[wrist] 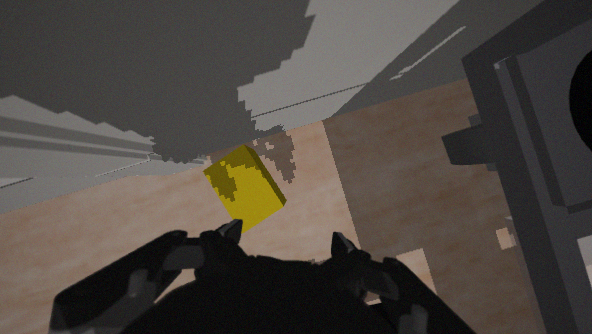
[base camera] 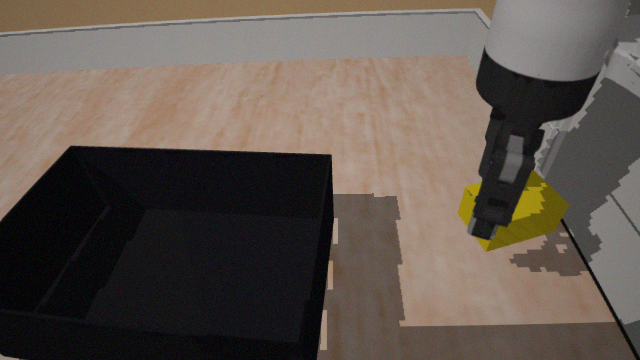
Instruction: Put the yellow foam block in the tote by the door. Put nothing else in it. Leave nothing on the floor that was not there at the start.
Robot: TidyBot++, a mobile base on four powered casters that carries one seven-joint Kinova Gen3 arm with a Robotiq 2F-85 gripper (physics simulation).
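Frame: origin at the arm's base, x ahead, y right, z down, level; metres.
Where they show: gripper, fingertip midpoint: [wrist: 286, 235] [base camera: 486, 198].
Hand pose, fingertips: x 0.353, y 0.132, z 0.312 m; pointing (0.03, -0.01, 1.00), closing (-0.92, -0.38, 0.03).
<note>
Each offset is from my fingertips to the top centre of the thing.
The yellow foam block @[dy +0.054, dx +0.044, dz +0.039 m] [base camera: 537, 210] [wrist: 252, 187] lies on the wooden floor close to the pale wall or cabinet face at the right of the base camera view. A shadow covers part of its top. My gripper [base camera: 482, 231] [wrist: 286, 235] is open and holds nothing. It hangs above the floor and hides part of the block in the base camera view. In the wrist view the block lies beyond the fingertips, nearer the left finger, with its near corner by that tip. A black open-topped tote @[dy -0.304, dx -0.040, dz -0.016 m] [base camera: 225, 182] stands at the lower left of the base camera view; nothing shows inside it.
The pale upright surface [base camera: 620, 235] [wrist: 320, 65] runs along the floor's edge just behind the block. A light baseboard [base camera: 250, 42] crosses the far side of the floor. The dark frame of my base [wrist: 505, 145] stands at the right of the wrist view.
</note>
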